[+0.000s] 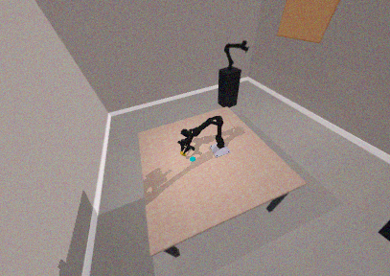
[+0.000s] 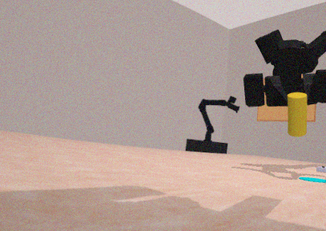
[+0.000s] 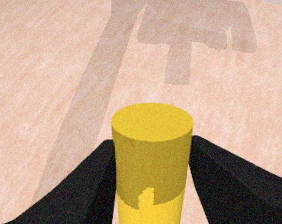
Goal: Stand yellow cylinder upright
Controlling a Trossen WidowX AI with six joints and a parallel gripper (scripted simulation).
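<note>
The cyan circle is 90 mm behind my gripper tip, 20 mm to the left of it and 130 mm below it. The rest, counted from my gripper tip: yellow tall cylinder: 10 mm behind, 20 mm below.
</note>
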